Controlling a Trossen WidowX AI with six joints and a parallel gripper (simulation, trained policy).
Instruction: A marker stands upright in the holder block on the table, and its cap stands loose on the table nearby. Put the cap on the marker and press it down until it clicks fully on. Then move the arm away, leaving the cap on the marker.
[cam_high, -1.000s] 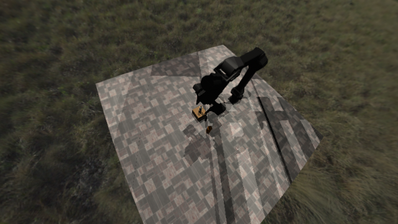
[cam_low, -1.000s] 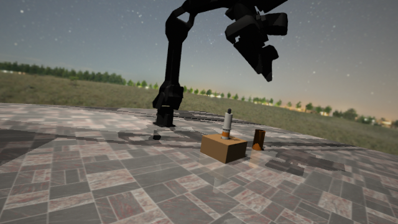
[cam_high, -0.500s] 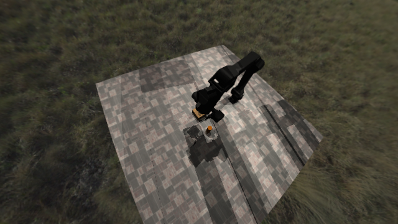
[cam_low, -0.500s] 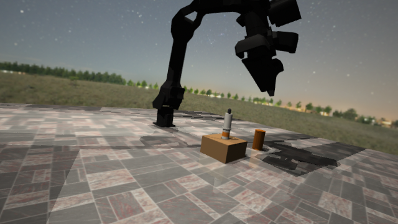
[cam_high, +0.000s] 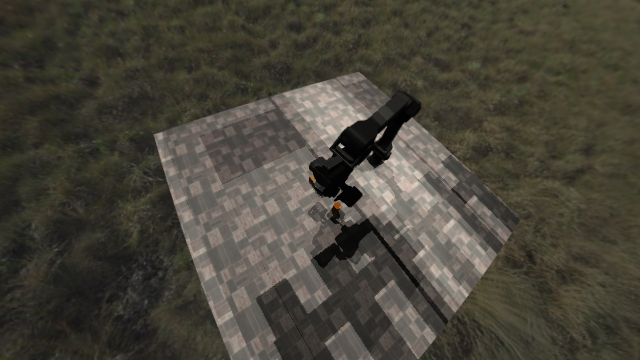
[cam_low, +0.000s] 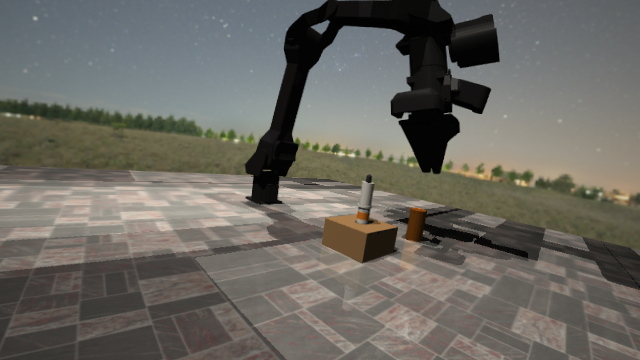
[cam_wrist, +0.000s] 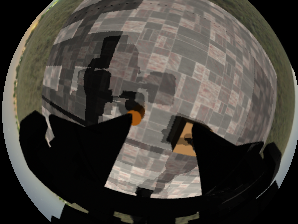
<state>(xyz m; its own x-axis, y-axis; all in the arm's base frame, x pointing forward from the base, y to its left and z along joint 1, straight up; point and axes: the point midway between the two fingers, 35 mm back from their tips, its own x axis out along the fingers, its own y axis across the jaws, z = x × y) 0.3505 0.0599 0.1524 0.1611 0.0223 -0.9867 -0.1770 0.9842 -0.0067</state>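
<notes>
My gripper tip is 30 mm past the orange cap, 40 mm to the right of it and 90 mm above it. From my gripper tip the other things lie so: holder block: 50 mm behind, 90 mm to the right, 100 mm below; grey marker: 50 mm behind, 90 mm to the right, 40 mm below.
</notes>
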